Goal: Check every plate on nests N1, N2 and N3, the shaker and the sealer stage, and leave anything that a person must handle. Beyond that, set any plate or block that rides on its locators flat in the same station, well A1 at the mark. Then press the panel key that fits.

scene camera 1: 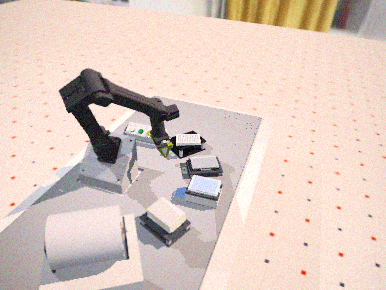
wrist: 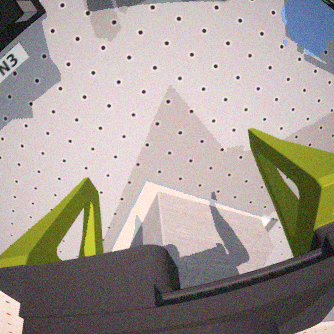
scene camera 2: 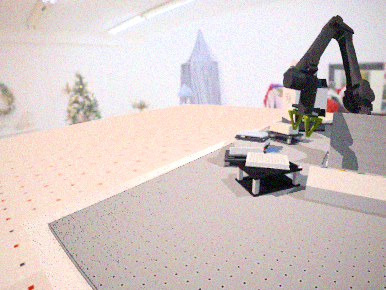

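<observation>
My gripper (scene camera 1: 165,148) (scene camera 2: 306,125) (wrist: 168,161) is open and empty, above the table between the arm base and the nests. A white plate (scene camera 1: 188,139) (scene camera 2: 267,160) lies on the raised black N3 stand (scene camera 2: 257,185) (wrist: 15,22). A pale plate (scene camera 1: 205,162) (scene camera 2: 247,151) lies on the low dark nest beside it. A bluish-topped plate (scene camera 1: 205,186) (scene camera 2: 252,135) lies on a light station. A cream block (scene camera 1: 166,215) (scene camera 2: 284,130) on a dark base looks slightly tilted. Exact seating and A1 corners are too small to tell.
The key panel (scene camera 1: 138,131) (scene camera 2: 350,185) stands beyond the arm base (scene camera 1: 107,167) (wrist: 200,225); its green and yellow keys show. A large white machine with a cylinder (scene camera 1: 85,237) stands at the near left. A blue patch (scene camera 1: 179,192) (wrist: 307,25) lies by the light station.
</observation>
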